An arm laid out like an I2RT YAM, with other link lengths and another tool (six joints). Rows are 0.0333 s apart.
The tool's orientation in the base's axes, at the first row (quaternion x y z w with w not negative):
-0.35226 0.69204 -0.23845 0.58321
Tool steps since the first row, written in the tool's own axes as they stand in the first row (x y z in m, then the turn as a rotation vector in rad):
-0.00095 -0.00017 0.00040 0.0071 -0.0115 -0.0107
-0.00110 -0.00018 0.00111 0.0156 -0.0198 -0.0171
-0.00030 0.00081 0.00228 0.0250 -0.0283 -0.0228
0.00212 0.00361 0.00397 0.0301 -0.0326 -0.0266
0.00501 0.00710 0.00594 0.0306 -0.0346 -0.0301
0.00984 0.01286 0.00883 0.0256 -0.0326 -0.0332
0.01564 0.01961 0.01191 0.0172 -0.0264 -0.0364
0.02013 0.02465 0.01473 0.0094 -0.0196 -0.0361
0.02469 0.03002 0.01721 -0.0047 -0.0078 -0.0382
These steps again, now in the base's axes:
0.00049 0.00065 0.00065 -0.0085 -0.0136 0.0062
0.00120 0.00082 0.00061 -0.0136 -0.0260 0.0082
0.00208 0.00093 -0.00088 -0.0181 -0.0390 0.0097
0.00296 0.00100 -0.00485 -0.0213 -0.0460 0.0104
0.00395 0.00117 -0.00969 -0.0243 -0.0479 0.0123
0.00521 0.00139 -0.01764 -0.0274 -0.0431 0.0146
0.00639 0.00150 -0.02698 -0.0312 -0.0330 0.0161
0.00776 0.00151 -0.03417 -0.0318 -0.0226 0.0160
0.00873 0.00164 -0.04157 -0.0353 -0.0045 0.0167

